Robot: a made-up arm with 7 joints. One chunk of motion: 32 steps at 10 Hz.
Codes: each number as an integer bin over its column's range. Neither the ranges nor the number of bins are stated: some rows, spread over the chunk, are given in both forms.
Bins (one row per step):
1: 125 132 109 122 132 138 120
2: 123 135 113 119 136 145 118
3: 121 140 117 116 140 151 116
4: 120 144 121 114 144 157 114
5: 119 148 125 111 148 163 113
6: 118 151 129 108 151 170 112
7: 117 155 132 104 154 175 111
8: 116 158 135 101 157 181 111
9: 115 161 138 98 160 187 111
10: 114 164 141 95 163 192 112
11: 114 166 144 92 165 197 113
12: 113 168 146 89 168 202 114
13: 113 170 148 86 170 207 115
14: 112 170 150 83 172 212 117
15: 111 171 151 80 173 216 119
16: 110 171 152 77 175 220 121
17: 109 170 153 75 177 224 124
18: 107 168 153 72 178 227 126
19: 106 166 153 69 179 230 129
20: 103 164 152 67 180 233 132
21: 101 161 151 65 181 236 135
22: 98 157 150 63 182 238 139
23: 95 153 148 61 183 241 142
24: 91 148 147 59 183 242 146
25: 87 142 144 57 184 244 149
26: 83 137 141 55 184 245 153
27: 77 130 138 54 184 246 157
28: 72 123 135 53 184 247 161
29: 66 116 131 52 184 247 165
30: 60 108 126 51 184 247 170
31: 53 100 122 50 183 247 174
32: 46 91 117 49 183 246 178
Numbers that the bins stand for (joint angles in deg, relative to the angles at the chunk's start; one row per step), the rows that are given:
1: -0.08 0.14 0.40 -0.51 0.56 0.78 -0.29
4: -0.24 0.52 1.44 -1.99 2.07 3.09 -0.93
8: -0.36 0.96 2.65 -4.38 3.70 6.00 -1.25
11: -0.42 1.21 3.42 -6.04 4.71 7.95 -1.04
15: -0.52 1.36 4.03 -8.25 5.71 10.26 -0.40
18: -0.64 1.27 4.20 -9.73 6.34 11.60 0.34
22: -0.93 0.93 3.94 -11.39 6.84 12.93 1.72
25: -1.27 0.45 3.42 -12.49 7.09 13.66 2.78
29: -1.93 -0.36 2.30 -13.42 7.09 14.03 4.47
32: -2.56 -1.15 1.09 -13.97 6.96 13.91 5.85
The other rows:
2: -0.14 0.24 0.75 -1.07 1.07 1.63 -0.51
3: -0.20 0.39 1.09 -1.62 1.57 2.36 -0.72
5: -0.27 0.64 1.78 -2.54 2.57 3.82 -1.04
6: -0.30 0.74 2.13 -3.09 2.95 4.67 -1.14
7: -0.33 0.86 2.39 -3.83 3.33 5.27 -1.25
9: -0.39 1.05 2.91 -4.94 4.08 6.73 -1.25
10: -0.42 1.15 3.16 -5.49 4.45 7.34 -1.14
12: -0.45 1.27 3.60 -6.60 5.08 8.56 -0.93
13: -0.45 1.33 3.77 -7.15 5.33 9.16 -0.82
14: -0.49 1.33 3.94 -7.70 5.58 9.77 -0.61
16: -0.55 1.36 4.11 -8.81 5.96 10.75 -0.19
17: -0.58 1.33 4.20 -9.18 6.21 11.23 0.13
19: -0.67 1.21 4.20 -10.28 6.46 11.96 0.66
20: -0.77 1.15 4.11 -10.65 6.59 12.33 0.98
21: -0.83 1.05 4.03 -11.02 6.71 12.69 1.29
23: -1.02 0.80 3.77 -11.76 6.96 13.30 2.04
24: -1.15 0.64 3.68 -12.13 6.96 13.42 2.46
26: -1.40 0.30 3.16 -12.86 7.09 13.78 3.20
27: -1.58 0.08 2.91 -13.05 7.09 13.91 3.62
28: -1.74 -0.14 2.65 -13.23 7.09 14.03 4.05
30: -2.12 -0.61 1.87 -13.60 7.09 14.03 5.00
31: -2.34 -0.86 1.53 -13.78 6.96 14.03 5.42

